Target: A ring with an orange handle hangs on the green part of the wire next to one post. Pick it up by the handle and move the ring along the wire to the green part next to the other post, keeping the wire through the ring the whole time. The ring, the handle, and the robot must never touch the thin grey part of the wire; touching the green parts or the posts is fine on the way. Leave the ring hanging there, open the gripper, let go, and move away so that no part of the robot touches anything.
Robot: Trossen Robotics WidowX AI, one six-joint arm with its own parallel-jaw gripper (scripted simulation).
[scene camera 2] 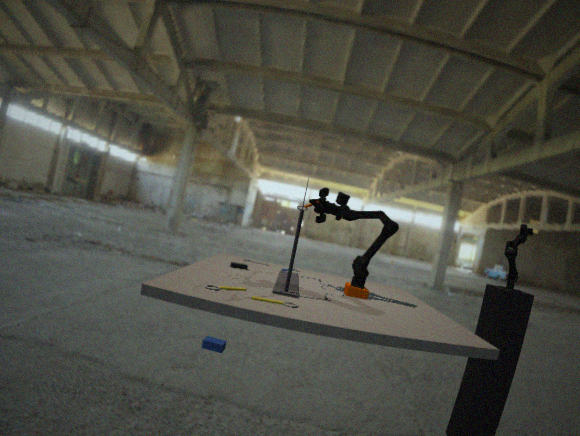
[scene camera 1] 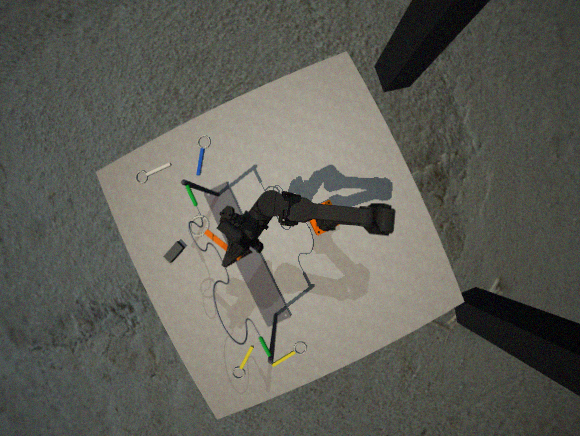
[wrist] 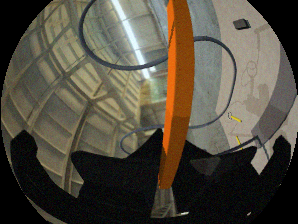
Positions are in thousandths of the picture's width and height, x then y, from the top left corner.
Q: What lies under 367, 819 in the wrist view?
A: My gripper.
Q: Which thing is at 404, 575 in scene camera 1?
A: My gripper.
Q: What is my gripper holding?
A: An orange-handled ring.
